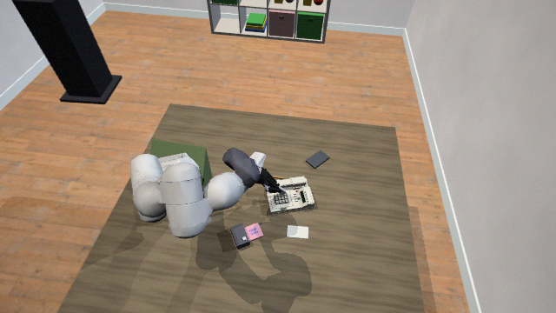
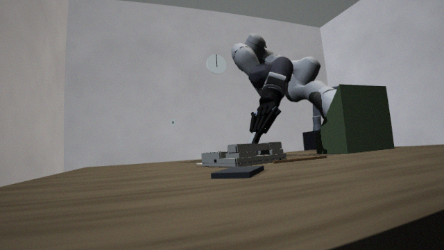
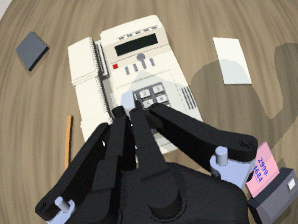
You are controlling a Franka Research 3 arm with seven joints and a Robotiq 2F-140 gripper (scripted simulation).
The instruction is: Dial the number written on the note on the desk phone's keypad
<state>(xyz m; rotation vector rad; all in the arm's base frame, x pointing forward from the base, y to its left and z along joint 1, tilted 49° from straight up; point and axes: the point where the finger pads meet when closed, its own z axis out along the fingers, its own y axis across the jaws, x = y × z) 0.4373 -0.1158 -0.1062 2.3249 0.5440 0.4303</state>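
Right now my hand is 3 cm short of the handset, 6 cm to the right of it and 2 cm above it. The rest, counted from my hand: pencil 8 cm behind, 13 cm to the left, 6 cm below; then black box 17 cm behind, 23 cm to the right, 5 cm below; then white note 10 cm ahead, 18 cm to the right, 7 cm below.
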